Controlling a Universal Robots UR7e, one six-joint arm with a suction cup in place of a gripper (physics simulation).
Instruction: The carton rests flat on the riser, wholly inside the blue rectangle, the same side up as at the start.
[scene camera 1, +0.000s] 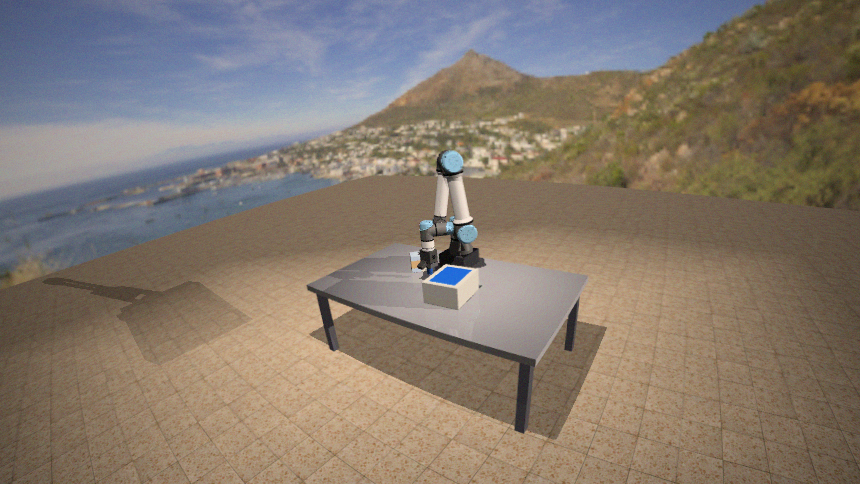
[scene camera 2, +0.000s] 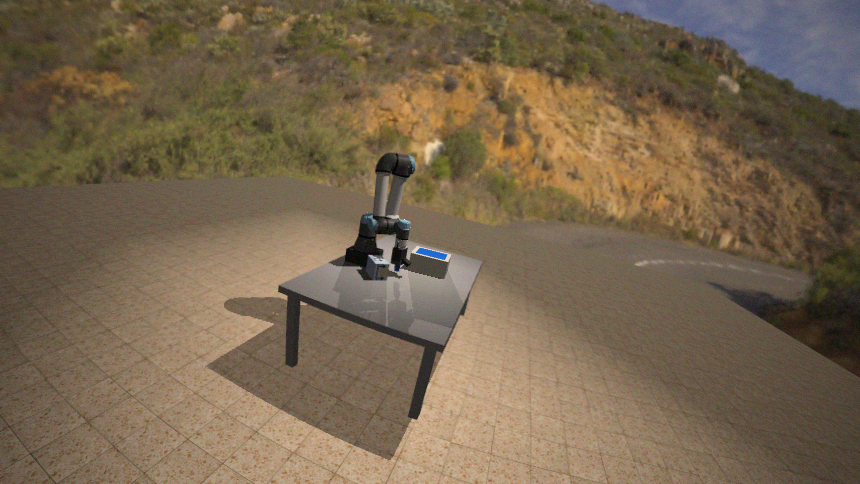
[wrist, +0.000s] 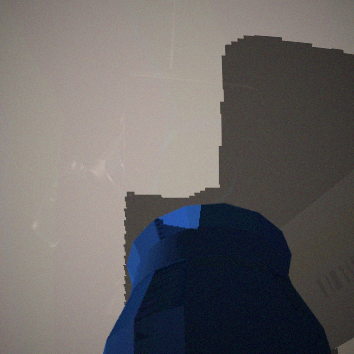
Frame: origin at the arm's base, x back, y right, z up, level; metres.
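Seen in the pictures: hand, tool point: (scene camera 1: 430, 273) (scene camera 2: 396, 270) (wrist: 208, 274); arm's base, link origin: (scene camera 1: 460, 250) (scene camera 2: 365, 248).
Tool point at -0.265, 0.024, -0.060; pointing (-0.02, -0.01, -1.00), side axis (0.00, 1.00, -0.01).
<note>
Pixels of each thing's top centre, then the offset from my tool point to it, as dx, dy, dz. Level surfaces: height alone.
- small light blue-grey carton, top centre: (scene camera 2: 378, 259) (scene camera 1: 421, 253) +0.069, +0.129, +0.079
- cream riser, top centre: (scene camera 1: 450, 275) (scene camera 2: 431, 253) -0.110, -0.266, +0.094
- blue rectangle, top centre: (scene camera 1: 450, 275) (scene camera 2: 431, 253) -0.110, -0.266, +0.094
- grey table, surface height: dz -0.026
The small light blue-grey carton (scene camera 1: 415, 261) (scene camera 2: 377, 267), with an orange-tan patch, is on the table near the arm's base, partly behind the gripper in scene camera 1. My suction gripper (scene camera 1: 430, 270) (scene camera 2: 397, 266) (wrist: 210, 240) points down, low over the table between carton and riser. It is on, and no carton shows under its blue cup. The carton is beside the cup; exact contact is too small to tell. The cream riser (scene camera 1: 439, 294) (scene camera 2: 429, 265) bears the blue rectangle (scene camera 1: 451, 275) (scene camera 2: 432, 254) on top, and no carton is on it.
The grey table (scene camera 1: 523, 300) (scene camera 2: 361, 294) carries the arm's dark base (scene camera 1: 466, 257) (scene camera 2: 361, 255) behind the carton and riser. The riser's raised edge is close to the gripper. In the wrist view, a shaded surface with faint bars shows at the lower right.
</note>
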